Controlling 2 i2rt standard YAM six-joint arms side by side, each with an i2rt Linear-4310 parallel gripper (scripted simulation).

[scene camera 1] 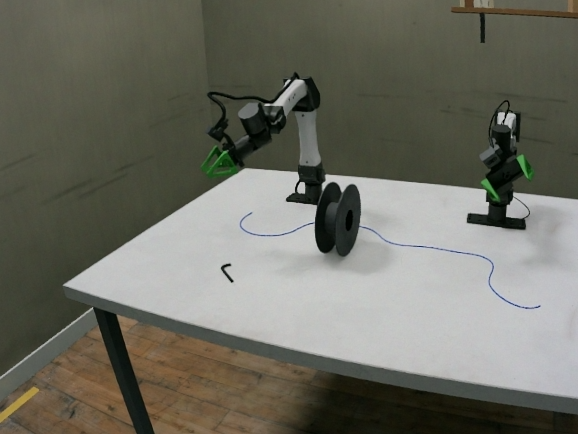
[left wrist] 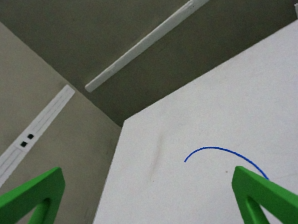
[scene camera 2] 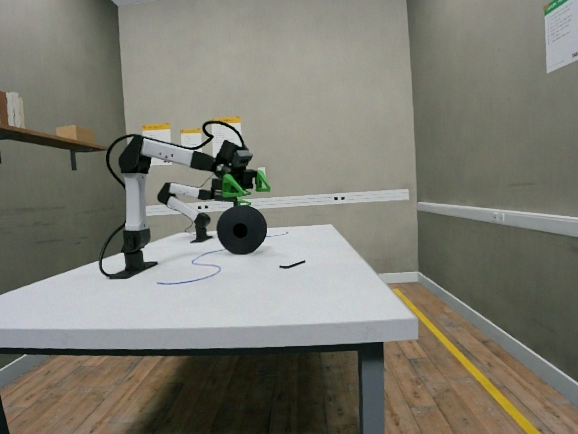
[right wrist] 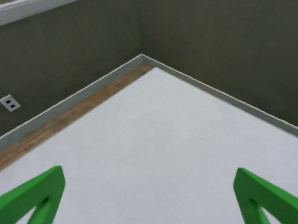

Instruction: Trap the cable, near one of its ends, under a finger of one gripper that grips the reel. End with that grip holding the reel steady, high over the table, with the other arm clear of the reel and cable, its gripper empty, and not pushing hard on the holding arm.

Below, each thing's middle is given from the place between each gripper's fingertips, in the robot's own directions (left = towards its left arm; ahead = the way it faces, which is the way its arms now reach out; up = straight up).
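Dark reel (scene camera 1: 338, 214): 50 mm ahead of my left hand (scene camera 1: 513, 190), 460 mm to the right of it, 120 mm below it.
My right hand (scene camera 1: 204, 173): 15 cm above the dark reel, 13 cm past it, 33 cm to the right of it. By its middle, the reel is nearer to my right hand than to my left hand.
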